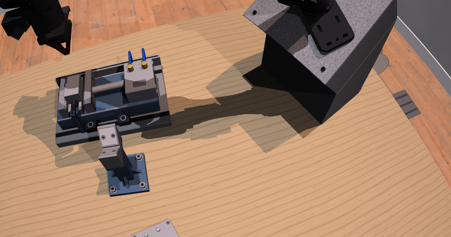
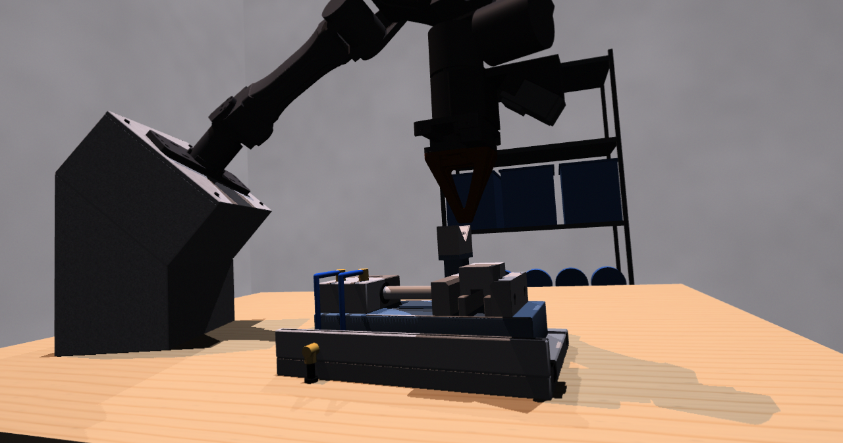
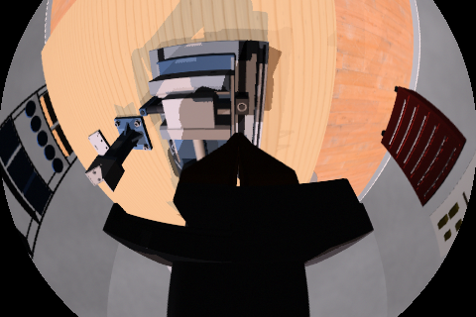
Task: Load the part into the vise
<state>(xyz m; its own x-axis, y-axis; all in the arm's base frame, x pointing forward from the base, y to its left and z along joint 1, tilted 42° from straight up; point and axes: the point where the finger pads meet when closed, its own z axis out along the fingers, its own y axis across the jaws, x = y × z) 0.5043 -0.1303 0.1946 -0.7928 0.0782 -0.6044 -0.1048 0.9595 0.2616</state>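
The grey part is 1 cm behind my hand, 6 cm to the left of it and 8 cm below it. Also, from my hand: moving jaw 4 cm behind, 6 cm to the left, 9 cm below; then work stop rod 1 cm behind, 11 cm to the left, 8 cm below; then fixed jaw 2 cm ahead, 6 cm to the left, 9 cm below.
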